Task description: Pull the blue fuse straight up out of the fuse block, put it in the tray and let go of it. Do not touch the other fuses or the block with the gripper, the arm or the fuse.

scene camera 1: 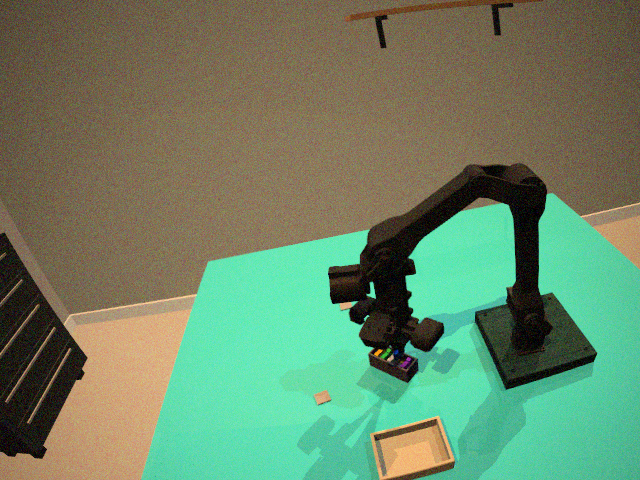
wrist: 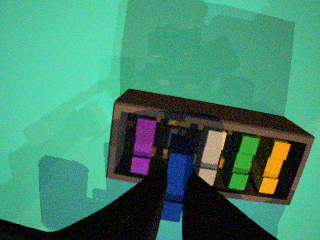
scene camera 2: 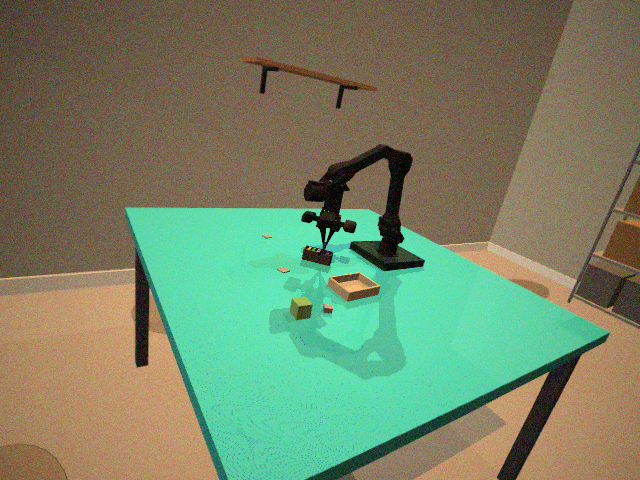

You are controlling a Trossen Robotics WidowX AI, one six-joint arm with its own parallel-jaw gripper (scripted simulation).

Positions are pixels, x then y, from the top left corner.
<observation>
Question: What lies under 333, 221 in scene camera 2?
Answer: The gripper.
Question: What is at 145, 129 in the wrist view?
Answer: A purple fuse.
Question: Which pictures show the gripper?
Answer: Scene camera 1, the wrist view and scene camera 2: all of them.
</observation>
